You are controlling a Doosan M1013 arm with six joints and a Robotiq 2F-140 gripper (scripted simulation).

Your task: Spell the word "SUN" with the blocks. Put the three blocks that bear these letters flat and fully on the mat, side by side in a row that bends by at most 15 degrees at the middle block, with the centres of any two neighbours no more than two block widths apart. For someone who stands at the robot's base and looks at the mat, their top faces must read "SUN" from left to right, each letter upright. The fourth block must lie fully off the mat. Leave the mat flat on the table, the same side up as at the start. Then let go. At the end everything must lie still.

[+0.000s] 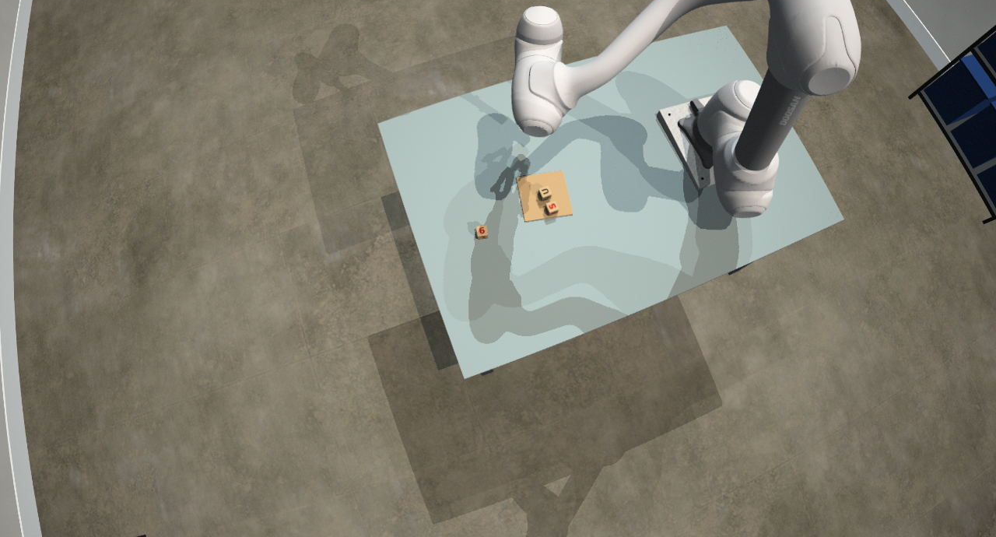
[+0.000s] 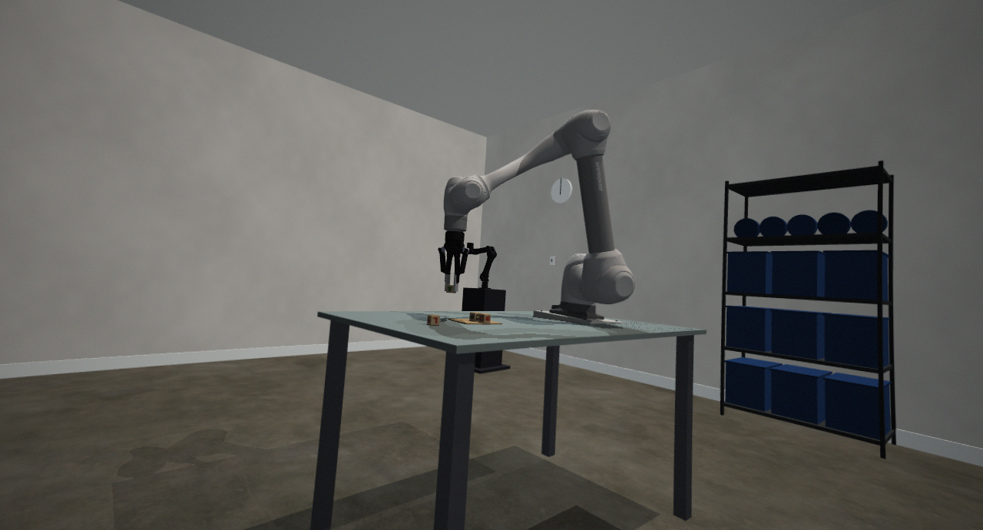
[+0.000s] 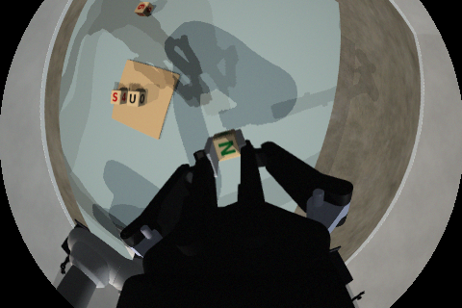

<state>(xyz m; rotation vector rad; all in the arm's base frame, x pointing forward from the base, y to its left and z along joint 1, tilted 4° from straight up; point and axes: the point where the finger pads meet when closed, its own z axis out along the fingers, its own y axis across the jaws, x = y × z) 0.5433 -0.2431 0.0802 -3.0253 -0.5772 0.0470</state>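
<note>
Now: hand 5 cm short of the mat, 19 cm to the right of it and 13 cm above it. Also, from my hand: S block 5 cm ahead, 24 cm to the left, 11 cm below; N block 2 cm below; 6 block 26 cm ahead, 21 cm to the left, 12 cm below.
</note>
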